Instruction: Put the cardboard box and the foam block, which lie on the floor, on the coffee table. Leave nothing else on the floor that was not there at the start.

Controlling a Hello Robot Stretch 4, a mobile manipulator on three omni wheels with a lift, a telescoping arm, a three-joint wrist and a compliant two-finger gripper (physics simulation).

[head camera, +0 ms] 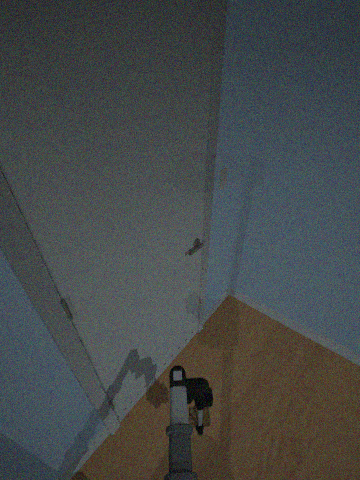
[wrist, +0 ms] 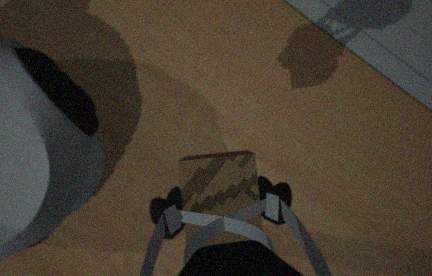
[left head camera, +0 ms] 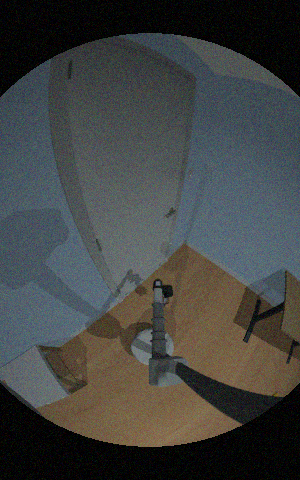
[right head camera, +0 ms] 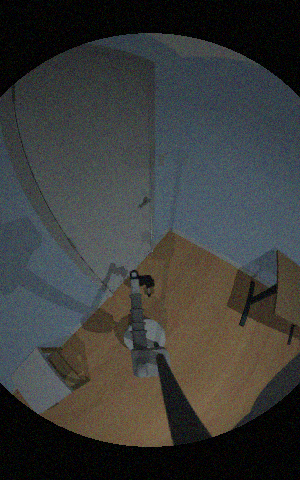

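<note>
The cardboard box (wrist: 220, 175) (head camera: 206, 416) is a small brown block between the two fingertips in the wrist view, with dark shadow stripes on its top. My gripper (wrist: 220, 197) (head camera: 200, 417) (right head camera: 148, 291) is shut on it, a pad against each side. The box is held above the floor; a shadow shows apart from it at the upper right of the wrist view. A table (left head camera: 293, 305) (right head camera: 289, 290) with a wood-coloured top and black legs stands at the right edge of both side head views, partly cut off. I cannot make out the foam block.
A pale door (head camera: 125, 200) (left head camera: 130, 150) and blue walls meet the wooden floor (head camera: 290, 400) ahead. A white open-fronted unit (left head camera: 35, 375) (right head camera: 40, 377) stands at the lower left. My round pale base (left head camera: 140, 345) (wrist: 25, 165) is close to the gripper, on the left in the wrist view.
</note>
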